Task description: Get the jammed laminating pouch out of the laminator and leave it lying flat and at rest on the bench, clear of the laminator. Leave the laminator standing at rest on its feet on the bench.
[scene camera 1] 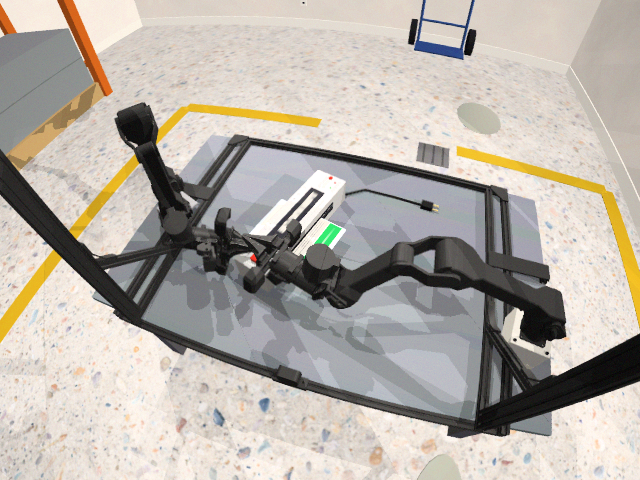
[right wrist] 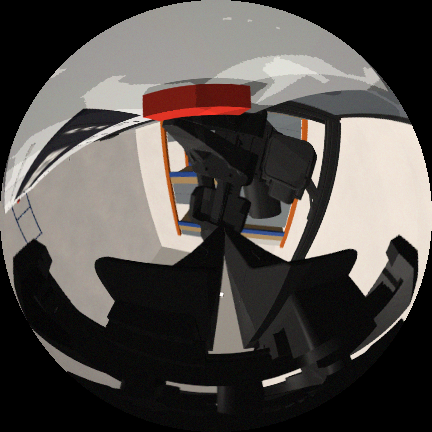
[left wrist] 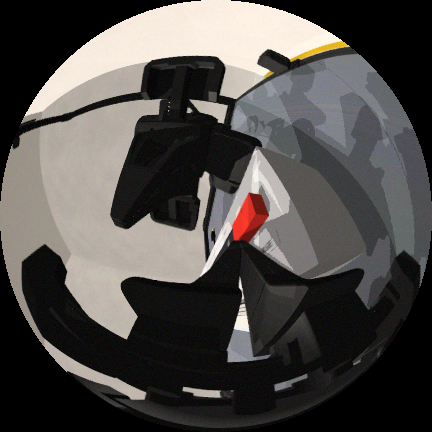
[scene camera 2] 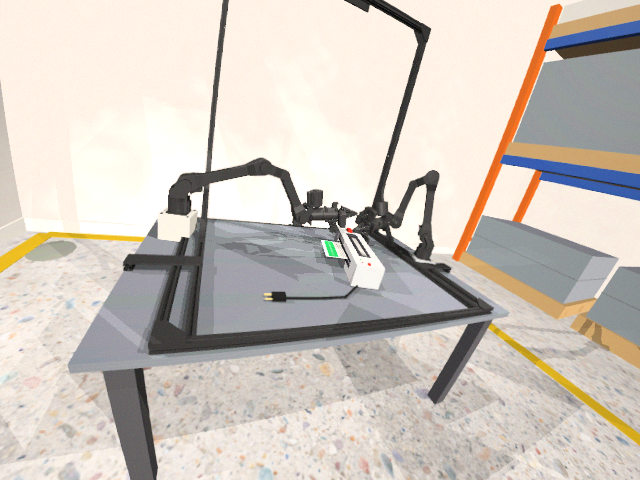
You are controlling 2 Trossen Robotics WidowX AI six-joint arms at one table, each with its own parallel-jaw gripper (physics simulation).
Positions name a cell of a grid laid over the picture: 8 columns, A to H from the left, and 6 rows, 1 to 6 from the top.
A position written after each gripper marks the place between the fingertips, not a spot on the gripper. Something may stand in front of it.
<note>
In view: the left gripper (scene camera 1: D4), the right gripper (scene camera 1: D3) and a white laminator (scene camera 1: E3).
The white laminator shows as well in the right wrist view (right wrist: B2), in the left wrist view (left wrist: F4) and in scene camera 2 (scene camera 2: E4). The left gripper also shows in the right wrist view (right wrist: D2) and in the left wrist view (left wrist: E4). The right gripper is seen too in the right wrist view (right wrist: E4) and in the left wrist view (left wrist: C4).
</note>
